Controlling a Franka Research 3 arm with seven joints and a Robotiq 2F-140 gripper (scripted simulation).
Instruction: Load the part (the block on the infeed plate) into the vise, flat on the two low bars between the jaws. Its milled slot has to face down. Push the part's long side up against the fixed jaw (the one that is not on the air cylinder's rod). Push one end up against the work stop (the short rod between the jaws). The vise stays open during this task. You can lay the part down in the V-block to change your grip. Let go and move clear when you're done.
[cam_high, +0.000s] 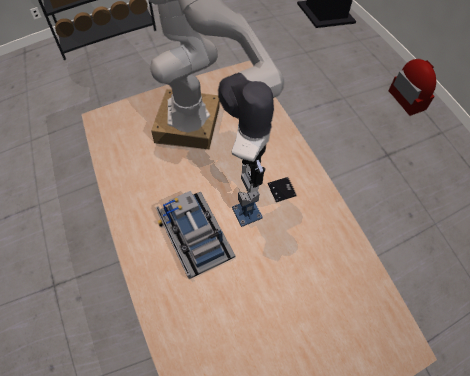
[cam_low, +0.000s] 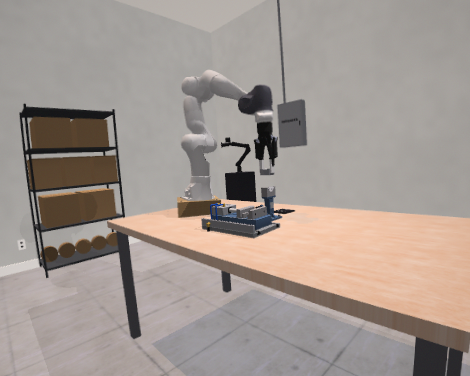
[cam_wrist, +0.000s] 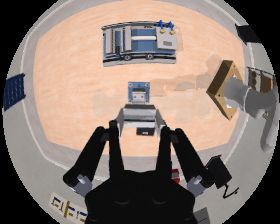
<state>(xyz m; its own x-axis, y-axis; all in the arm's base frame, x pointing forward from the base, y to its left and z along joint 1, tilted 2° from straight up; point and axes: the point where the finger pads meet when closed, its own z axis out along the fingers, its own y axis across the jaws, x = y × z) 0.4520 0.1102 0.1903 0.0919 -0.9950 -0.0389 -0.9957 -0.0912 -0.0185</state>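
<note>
My hand is 20 mm above the part. Also, from my hand: vise: 30 mm ahead, 210 mm to the right, 220 mm below; black infeed plate: 60 mm behind, 170 mm to the left, 260 mm below.
</note>
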